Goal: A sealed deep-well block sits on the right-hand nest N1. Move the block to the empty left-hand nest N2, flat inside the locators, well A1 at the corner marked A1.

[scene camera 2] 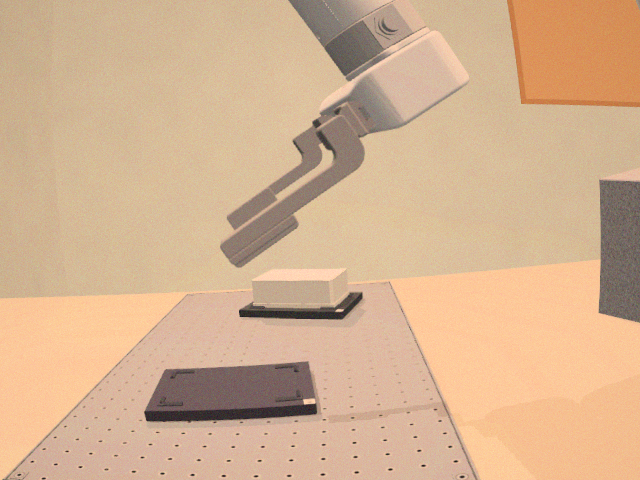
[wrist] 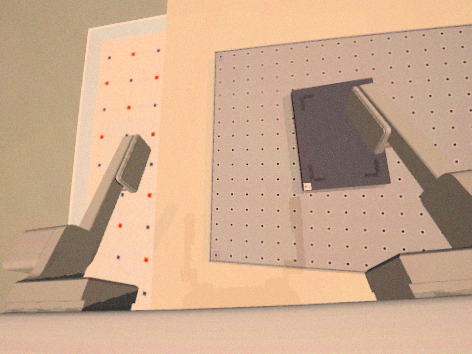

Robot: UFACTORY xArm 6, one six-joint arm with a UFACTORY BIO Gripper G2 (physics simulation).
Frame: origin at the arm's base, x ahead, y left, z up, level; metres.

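Seen in the pictures: hand, its tool point: [scene camera 2: 255,219] [wrist: 238,142].
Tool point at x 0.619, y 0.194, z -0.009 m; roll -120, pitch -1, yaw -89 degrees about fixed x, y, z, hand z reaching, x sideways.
Note:
Offsets run from my tool point to a thing's middle. "pt": to the spot under its first point. Level surfaces: height alone.
The pale sealed block @(0.056 m back, 0.468 m right, 0.153 m down) [scene camera 2: 295,293] sits on the dark nest N1 @(0.056 m back, 0.468 m right, 0.179 m down) [scene camera 2: 289,313], at the far end of the perforated plate in the scene view; the block does not show in the wrist view. The dark nest N2 @(0.043 m ahead, 0.131 m right, 0.179 m down) [scene camera 2: 237,390] [wrist: 330,135] is empty, with corner locators and a white A1 label @(pt 0.031 m back, 0.074 m right, 0.174 m down) [scene camera 2: 309,401] [wrist: 307,186] at one corner. My gripper [scene camera 2: 255,223] [wrist: 251,141] is open and empty, tilted down toward the left, above the plate in the scene view. In the wrist view the right finger covers part of N2's edge.
The perforated plate @(0.186 m down) [scene camera 2: 372,361] [wrist: 250,165] carries both nests. A pale board with red and blue dots [wrist: 117,122] lies left of it in the wrist view. A grey box [scene camera 2: 620,248] stands at the right, and an orange panel [scene camera 2: 578,51] shows upper right in the scene view.

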